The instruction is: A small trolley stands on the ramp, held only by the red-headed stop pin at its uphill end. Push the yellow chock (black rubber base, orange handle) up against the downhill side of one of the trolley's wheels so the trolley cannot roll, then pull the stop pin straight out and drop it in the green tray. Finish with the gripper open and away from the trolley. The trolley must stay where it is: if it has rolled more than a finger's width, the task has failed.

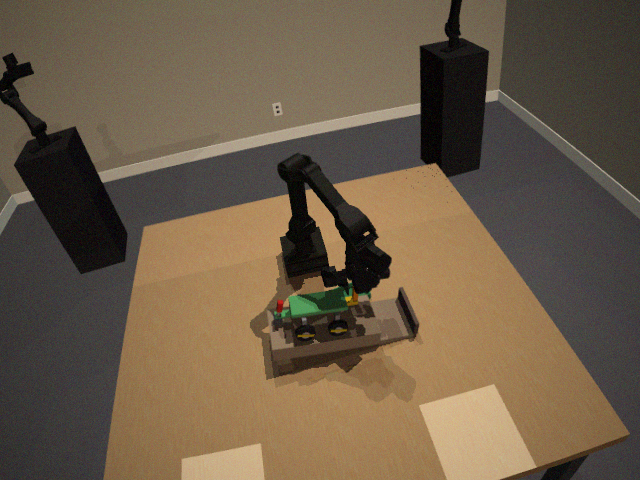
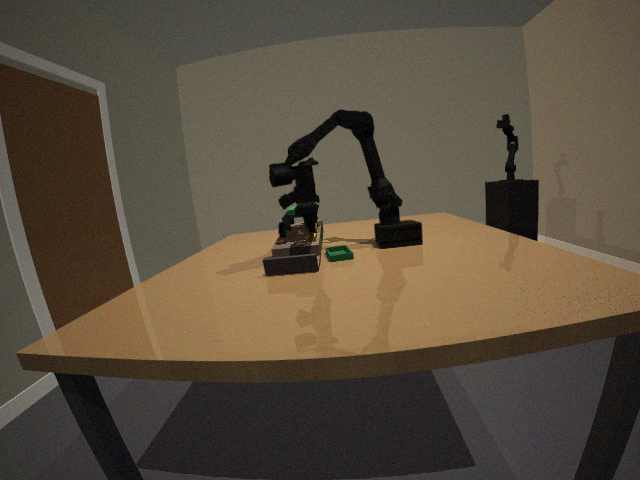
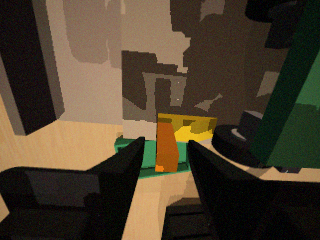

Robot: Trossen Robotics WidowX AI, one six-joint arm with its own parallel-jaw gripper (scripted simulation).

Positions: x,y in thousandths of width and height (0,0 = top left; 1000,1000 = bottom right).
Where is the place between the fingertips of the gripper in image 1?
554,611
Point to an end wall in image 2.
468,549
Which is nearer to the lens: the trolley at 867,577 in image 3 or the yellow chock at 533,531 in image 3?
The trolley.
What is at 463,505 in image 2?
A ramp.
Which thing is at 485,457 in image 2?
The gripper.
